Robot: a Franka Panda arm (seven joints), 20 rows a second.
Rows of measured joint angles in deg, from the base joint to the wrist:
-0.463, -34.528, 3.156, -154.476, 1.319, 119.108, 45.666
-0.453, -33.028, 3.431, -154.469, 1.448, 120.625, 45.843
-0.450, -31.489, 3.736, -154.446, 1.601, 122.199, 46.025
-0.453, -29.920, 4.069, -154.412, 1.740, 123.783, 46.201
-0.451, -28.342, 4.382, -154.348, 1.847, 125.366, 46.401
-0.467, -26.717, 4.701, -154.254, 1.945, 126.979, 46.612
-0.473, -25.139, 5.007, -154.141, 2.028, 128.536, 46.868
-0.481, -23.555, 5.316, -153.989, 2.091, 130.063, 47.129
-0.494, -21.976, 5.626, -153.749, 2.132, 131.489, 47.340
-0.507, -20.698, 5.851, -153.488, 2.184, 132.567, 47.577
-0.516, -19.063, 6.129, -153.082, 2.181, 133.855, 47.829
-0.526, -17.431, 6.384, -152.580, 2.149, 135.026, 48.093
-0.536, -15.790, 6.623, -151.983, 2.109, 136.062, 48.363
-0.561, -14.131, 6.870, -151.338, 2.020, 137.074, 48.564
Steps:
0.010, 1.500, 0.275, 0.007, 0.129, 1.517, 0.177
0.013, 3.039, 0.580, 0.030, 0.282, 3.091, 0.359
0.010, 4.608, 0.913, 0.064, 0.421, 4.675, 0.535
0.012, 6.186, 1.226, 0.128, 0.528, 6.258, 0.735
-0.004, 7.811, 1.545, 0.222, 0.626, 7.871, 0.946
-0.010, 9.389, 1.851, 0.335, 0.709, 9.428, 1.202
-0.018, 10.973, 2.160, 0.487, 0.772, 10.955, 1.463
-0.031, 12.552, 2.470, 0.727, 0.813, 12.381, 1.674
-0.044, 13.830, 2.695, 0.988, 0.865, 13.459, 1.911
-0.053, 15.465, 2.973, 1.394, 0.862, 14.747, 2.163
-0.063, 17.097, 3.228, 1.896, 0.830, 15.918, 2.427
-0.073, 18.738, 3.467, 2.493, 0.790, 16.954, 2.697
-0.098, 20.397, 3.714, 3.138, 0.701, 17.966, 2.898

